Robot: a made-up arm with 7 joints.
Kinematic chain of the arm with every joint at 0, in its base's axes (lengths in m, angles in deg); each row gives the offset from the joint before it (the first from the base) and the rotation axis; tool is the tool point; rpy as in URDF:
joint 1: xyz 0 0 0.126 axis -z
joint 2: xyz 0 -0.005 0.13 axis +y
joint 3: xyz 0 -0.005 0.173 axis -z
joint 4: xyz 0 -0.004 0.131 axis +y
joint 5: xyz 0 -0.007 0.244 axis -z
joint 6: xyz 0 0 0.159 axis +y
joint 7: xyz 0 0 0.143 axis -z
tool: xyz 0 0 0 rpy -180 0 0
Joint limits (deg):
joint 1: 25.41..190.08
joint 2: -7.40..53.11
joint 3: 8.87..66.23
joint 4: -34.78..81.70
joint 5: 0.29..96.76
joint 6: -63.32..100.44
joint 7: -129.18..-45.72
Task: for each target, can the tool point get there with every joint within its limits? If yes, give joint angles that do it. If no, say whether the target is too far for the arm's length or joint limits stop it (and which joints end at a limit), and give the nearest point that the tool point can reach.
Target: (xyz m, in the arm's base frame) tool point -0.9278 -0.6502 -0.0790
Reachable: no: too far | nearest point -0.5853 -0.4102 0.1656 | short by 0.485 m
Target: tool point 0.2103 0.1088 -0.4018
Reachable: no: joint limits stop it (at a limit: joint 1, joint 2, joint 3, joint 4, joint 5) | nearest point 0.3567 -0.2679 0.0471 | short by 0.604 m
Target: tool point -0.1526 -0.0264 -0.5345
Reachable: no: joint limits stop it (at a limit: joint 2, joint 3, joint 4, joint 5) | nearest point -0.4576 -0.0792 0.0353 | short by 0.648 m
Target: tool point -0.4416 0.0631 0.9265
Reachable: yes | joints 170.70 35.53 44.65 2.55 72.29 52.04 -90.47
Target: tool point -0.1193 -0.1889 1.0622
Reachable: yes | joints 154.90 21.07 61.85 -19.30 68.50 12.23 -90.45
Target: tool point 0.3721 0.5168 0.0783
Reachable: no: joint limits stop it (at a limit: joint 1, joint 2, joint 3, joint 4) | nearest point 0.0483 0.4171 0.5210 | short by 0.557 m
